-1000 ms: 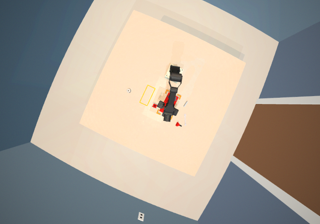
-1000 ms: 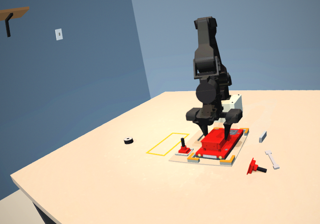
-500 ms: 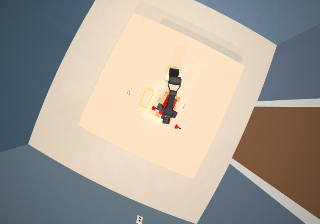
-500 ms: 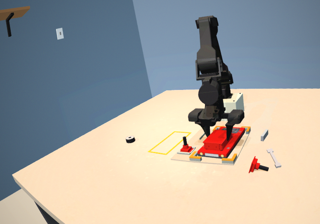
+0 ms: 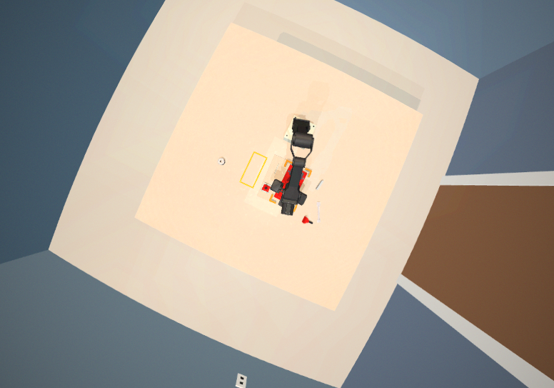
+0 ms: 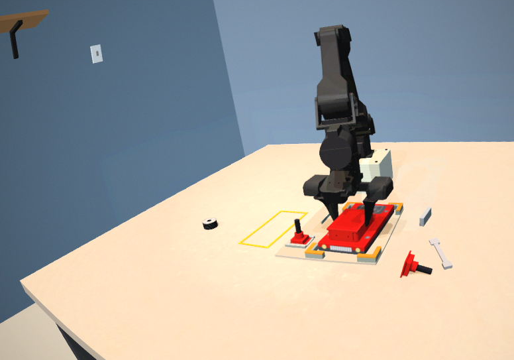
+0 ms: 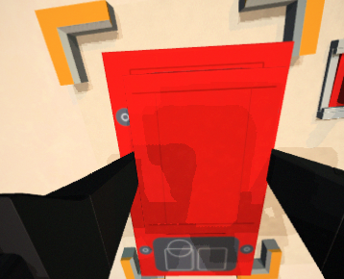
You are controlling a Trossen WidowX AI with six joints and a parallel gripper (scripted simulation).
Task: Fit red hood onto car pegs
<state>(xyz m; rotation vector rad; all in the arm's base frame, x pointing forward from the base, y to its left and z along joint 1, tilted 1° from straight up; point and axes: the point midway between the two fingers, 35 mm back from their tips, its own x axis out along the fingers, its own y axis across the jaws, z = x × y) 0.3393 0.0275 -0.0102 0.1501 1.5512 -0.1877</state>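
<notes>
My gripper tip is now right at the red hood. From my gripper tip the other things lie so: black post: 110 mm to the right, 10 mm below, 10 mm ahead; grey engine block: 20 mm below, 10 mm to the left; grey bar: 170 mm to the left, 80 mm behind, 30 mm below.
</notes>
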